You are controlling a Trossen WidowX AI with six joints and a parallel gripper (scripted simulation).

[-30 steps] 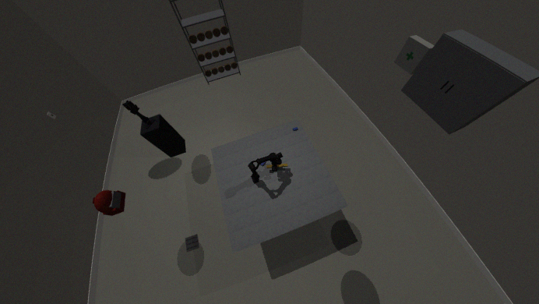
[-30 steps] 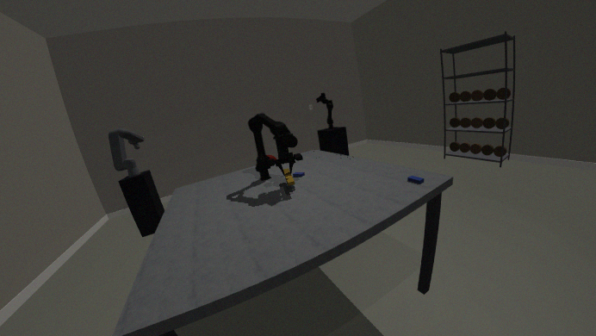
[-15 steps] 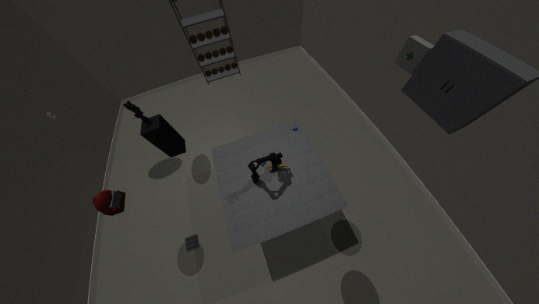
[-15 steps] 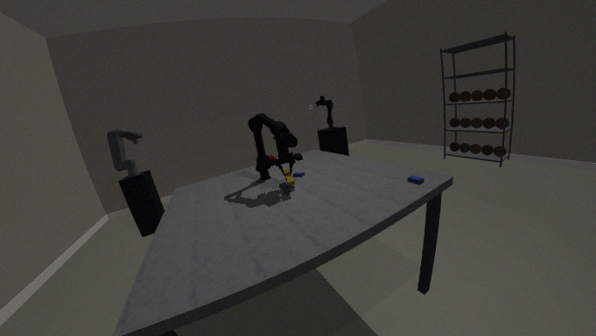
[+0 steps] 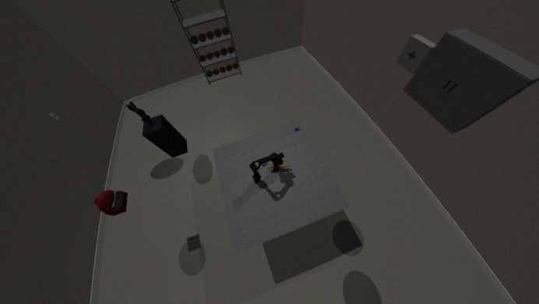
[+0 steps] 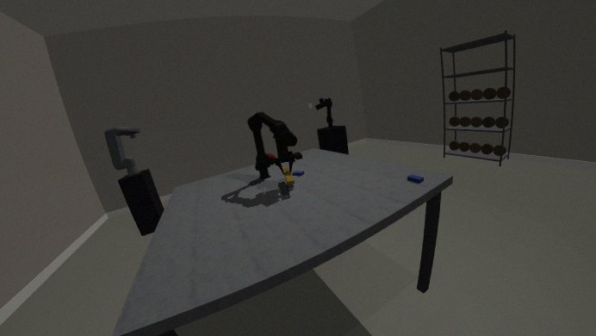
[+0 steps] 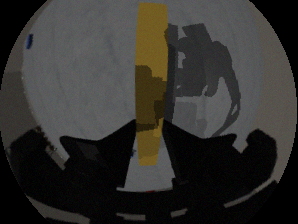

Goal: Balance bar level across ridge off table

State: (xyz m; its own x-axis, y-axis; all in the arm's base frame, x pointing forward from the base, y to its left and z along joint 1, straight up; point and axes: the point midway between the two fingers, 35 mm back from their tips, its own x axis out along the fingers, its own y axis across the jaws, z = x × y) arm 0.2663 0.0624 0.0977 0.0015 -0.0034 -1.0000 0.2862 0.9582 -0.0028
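The yellow bar lies 3 cm ahead of my gripper tip and 1 cm to the right of it.
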